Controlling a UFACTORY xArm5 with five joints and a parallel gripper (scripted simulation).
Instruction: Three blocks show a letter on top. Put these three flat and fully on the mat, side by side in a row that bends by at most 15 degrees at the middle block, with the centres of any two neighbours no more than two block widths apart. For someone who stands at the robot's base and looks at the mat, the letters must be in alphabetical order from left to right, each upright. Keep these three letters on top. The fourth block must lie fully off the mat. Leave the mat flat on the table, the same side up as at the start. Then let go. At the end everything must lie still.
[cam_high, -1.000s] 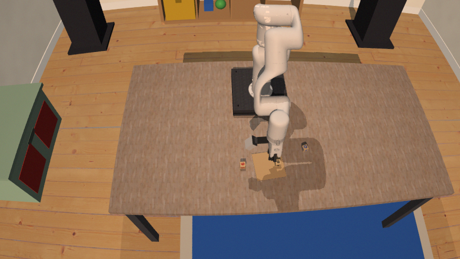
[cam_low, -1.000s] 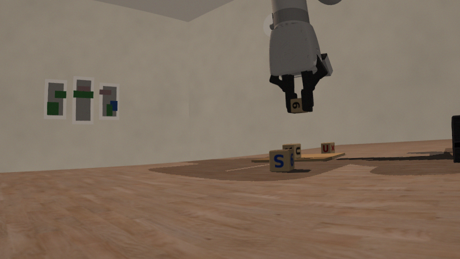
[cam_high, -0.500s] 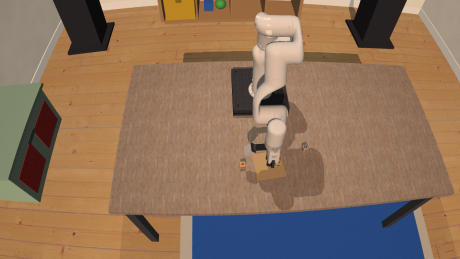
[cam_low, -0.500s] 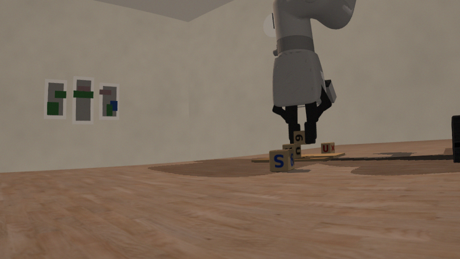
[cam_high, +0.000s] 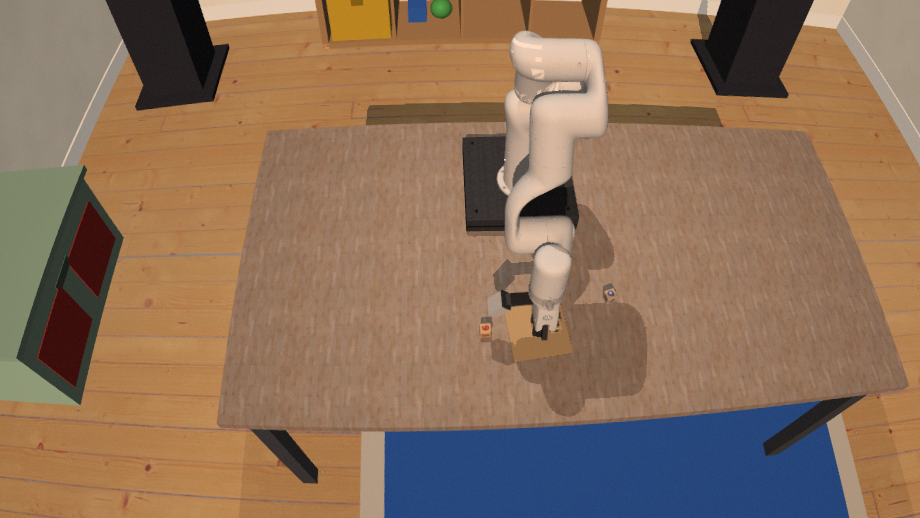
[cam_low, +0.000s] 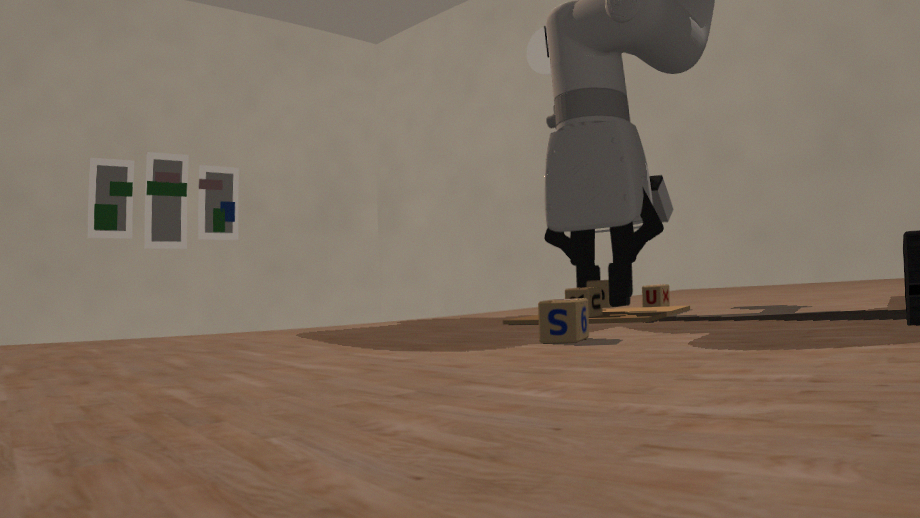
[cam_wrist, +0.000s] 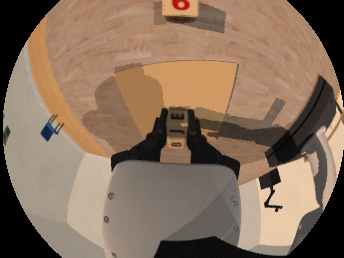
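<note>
My gripper is now 3 cm above the tan mat. Also, from my hand: letter block 12 cm to the right, 2 cm below.
</note>
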